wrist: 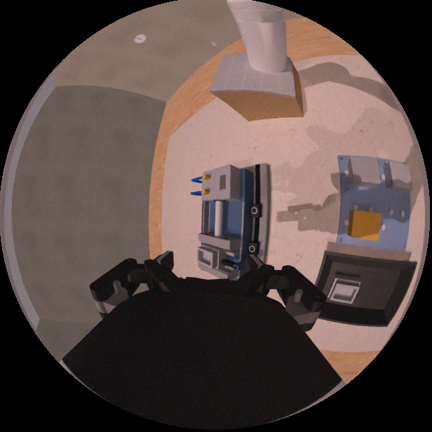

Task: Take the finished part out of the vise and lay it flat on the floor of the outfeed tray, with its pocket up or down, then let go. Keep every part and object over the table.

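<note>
The vise stands at the centre, blue and grey, with a pale screw rod. The finished part, a grey block with a rectangular pocket, sits at its near end, behind a grey jaw. My gripper is open with nothing between its fingers. In the view its fingertips lie left and right of the vise's near end; their height above it is hard to judge. The black outfeed tray stands at the lower right. Another grey pocketed part lies in it, pocket up, at its left side.
Blue hoses and yellow fittings stick out left from the vise's far block. A blue plate beyond the tray bears an orange block and grey blocks. A large block carries a white column. The wooden table edge runs left.
</note>
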